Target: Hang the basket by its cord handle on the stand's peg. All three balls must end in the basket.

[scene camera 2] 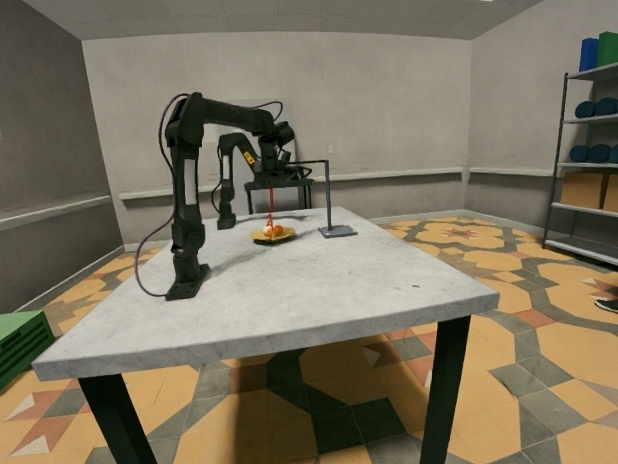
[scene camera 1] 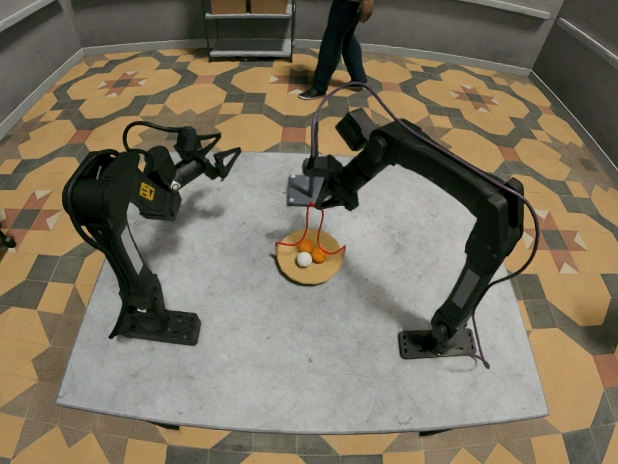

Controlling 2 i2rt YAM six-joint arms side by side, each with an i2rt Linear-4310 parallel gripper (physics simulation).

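Seen in the pictures: left gripper, fingertip midpoint: (scene camera 2: 305, 170) (scene camera 1: 230, 141); right gripper, fingertip midpoint: (scene camera 2: 270, 187) (scene camera 1: 316, 208); left arm's base at its link origin: (scene camera 2: 226, 219) (scene camera 1: 157, 323); right arm's base at its link origin: (scene camera 2: 189, 281) (scene camera 1: 437, 343).
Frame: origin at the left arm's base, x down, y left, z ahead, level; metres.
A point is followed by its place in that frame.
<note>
The tan basket (scene camera 1: 311, 275) {x 0.011, y -0.365, z 0.173 m} (scene camera 2: 258, 236) {x 0.013, y -0.362, z 0.176 m} sits upright at the table's middle, in front of the stand in scene camera 1. A white ball (scene camera 1: 304, 259) (scene camera 2: 267, 231) and two orange balls (scene camera 1: 306, 246) {x -0.018, y -0.348, z 0.243 m} (scene camera 1: 319, 255) {x -0.017, y -0.382, z 0.217 m} lie in it. Its red cord handle (scene camera 1: 320, 225) {x -0.117, y -0.377, z 0.235 m} (scene camera 2: 271, 200) {x -0.126, y -0.381, z 0.240 m} rises to my right gripper (scene camera 1: 314, 203) {x -0.172, y -0.365, z 0.242 m} (scene camera 2: 271, 181) {x -0.172, y -0.365, z 0.242 m}, which is shut on its top. The cord's lower parts sag towards the rim. The grey stand (scene camera 1: 297, 192) {x 0.020, y -0.311, z 0.474 m} (scene camera 2: 328, 200) {x -0.104, y -0.359, z 0.461 m} has a post and a sideways peg (scene camera 2: 314, 162) {x -0.253, y -0.358, z 0.414 m}; my right gripper partly hides it in scene camera 1. My left gripper (scene camera 1: 229, 142) {x -0.220, y -0.139, z 0.409 m} is open, raised at the back left.
The pale table (scene camera 1: 300, 360) {x 0.032, y -0.348, z -0.047 m} (scene camera 2: 310, 295) {x 0.032, y -0.840, z 0.306 m} carries both arm bases, the left base (scene camera 1: 185, 327) {x -0.010, y -0.076, z -0.005 m} and the right base (scene camera 1: 412, 345) {x 0.020, y -0.616, z -0.007 m}. The right forearm arches over the table's right half. A person (scene camera 1: 340, 45) and a shelf rack (scene camera 1: 250, 16) are beyond the back edge.
</note>
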